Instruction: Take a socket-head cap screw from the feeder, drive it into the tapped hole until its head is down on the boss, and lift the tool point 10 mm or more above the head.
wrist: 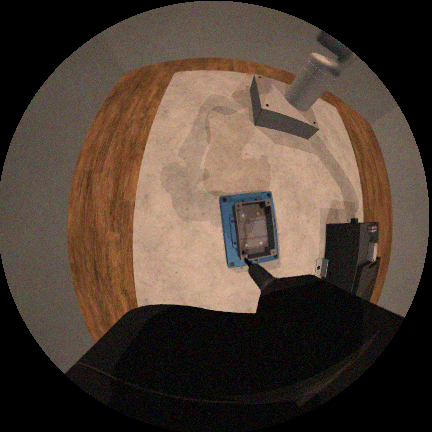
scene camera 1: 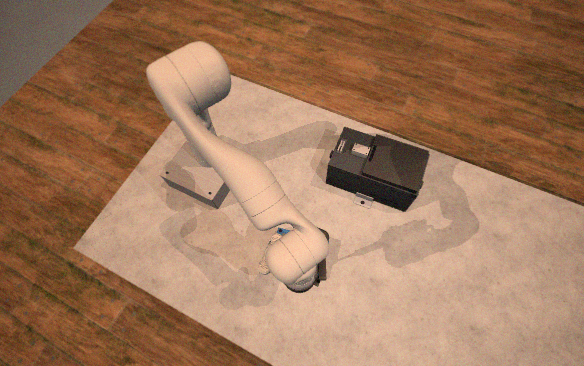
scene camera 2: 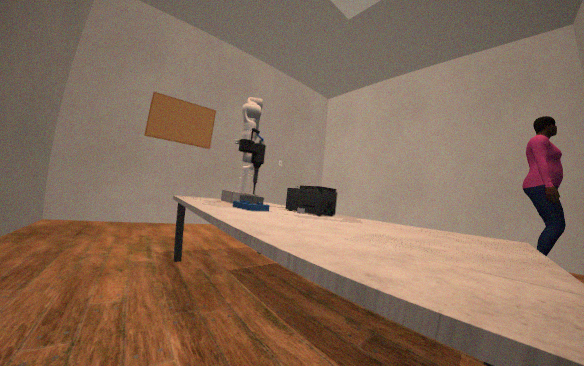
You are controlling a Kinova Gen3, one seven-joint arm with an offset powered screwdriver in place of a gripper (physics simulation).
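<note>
My screwdriver [scene camera 2: 254,193] [wrist: 246,260] points down, its tip at the near-left corner boss of an open grey housing [wrist: 238,230] in the wrist view. Whether the tip touches the boss, and whether a screw is on it, is too small to tell. The tapped hole under the tip is hidden. The housing sits on a blue plate [scene camera 2: 250,206] [wrist: 228,215]. In scene camera 1 the arm covers the housing and the tool tip. The black screw feeder [scene camera 1: 345,172] [scene camera 2: 311,200] [wrist: 342,250] stands apart from the tool, to the right of the housing in the wrist view.
A small metal bracket [scene camera 1: 363,201] [wrist: 321,267] with a dark hole sticks out from the feeder's side. The arm's grey base block [scene camera 1: 195,187] [wrist: 280,122] stands behind the housing. The pale table [scene camera 1: 450,300] [scene camera 2: 400,260] carries arm shadows. A person [scene camera 2: 544,160] stands beyond the table.
</note>
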